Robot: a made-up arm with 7 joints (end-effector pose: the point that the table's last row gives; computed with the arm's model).
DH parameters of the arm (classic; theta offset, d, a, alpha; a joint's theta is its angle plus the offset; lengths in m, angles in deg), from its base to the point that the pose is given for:
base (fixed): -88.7 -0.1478 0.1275 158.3
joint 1: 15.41 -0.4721 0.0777 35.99
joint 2: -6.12 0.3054 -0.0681 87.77
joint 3: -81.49 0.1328 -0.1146 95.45
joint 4: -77.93 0.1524 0.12 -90
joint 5: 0 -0.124 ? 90
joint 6: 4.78 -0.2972 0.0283 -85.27
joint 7: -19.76 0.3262 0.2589 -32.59
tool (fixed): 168.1 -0.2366 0 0
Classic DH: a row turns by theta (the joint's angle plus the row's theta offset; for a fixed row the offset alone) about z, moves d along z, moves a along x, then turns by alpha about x.
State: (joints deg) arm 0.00 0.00 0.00 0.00 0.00 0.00 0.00
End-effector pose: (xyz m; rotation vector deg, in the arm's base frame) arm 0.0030 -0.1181 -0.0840 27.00 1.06 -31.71
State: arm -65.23 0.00 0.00 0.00 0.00 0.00 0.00
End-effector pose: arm 0.0083 -0.1446 -0.0859 44.78 21.65 28.79
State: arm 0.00 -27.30 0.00 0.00 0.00 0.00 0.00
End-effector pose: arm -0.0334 -0.2421 -0.0733 18.60 9.18 -6.88
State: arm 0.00 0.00 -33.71 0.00 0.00 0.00 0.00
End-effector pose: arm 0.0041 -0.1403 -0.0992 -5.86 -6.54 -37.88
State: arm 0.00 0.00 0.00 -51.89 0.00 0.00 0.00
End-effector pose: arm 0.1487 -0.1181 -0.3916 39.38 -48.47 -17.24
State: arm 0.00 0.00 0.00 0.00 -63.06 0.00 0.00
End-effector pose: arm 0.0788 0.1654 -0.0840 26.12 -14.66 -93.46
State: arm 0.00 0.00 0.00 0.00 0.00 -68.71 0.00
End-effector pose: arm 0.0232 -0.1181 -0.3696 42.52 -64.46 -11.57
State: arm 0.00 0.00 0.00 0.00 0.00 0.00 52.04
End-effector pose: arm -0.0814 -0.3553 -0.0572 26.52 17.74 18.18
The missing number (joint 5, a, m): 0.05
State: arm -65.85 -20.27 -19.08 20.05 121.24 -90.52 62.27
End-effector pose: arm 0.1918 0.4015 -0.5193 -79.18 -19.63 -108.03
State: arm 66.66 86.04 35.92 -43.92 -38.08 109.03 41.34
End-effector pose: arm 0.0236 -0.4150 -0.0864 90.46 -78.11 -30.24
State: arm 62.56 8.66 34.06 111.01 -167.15 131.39 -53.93
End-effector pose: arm 0.1832 -0.2095 0.1894 -5.19 -25.80 37.15
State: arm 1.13 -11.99 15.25 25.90 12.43 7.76 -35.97
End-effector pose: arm 0.1571 -0.0791 0.0186 14.56 29.21 -43.29
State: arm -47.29 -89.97 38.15 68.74 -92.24 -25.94 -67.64
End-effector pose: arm 0.0592 -0.1340 0.0792 6.30 -60.63 -1.92
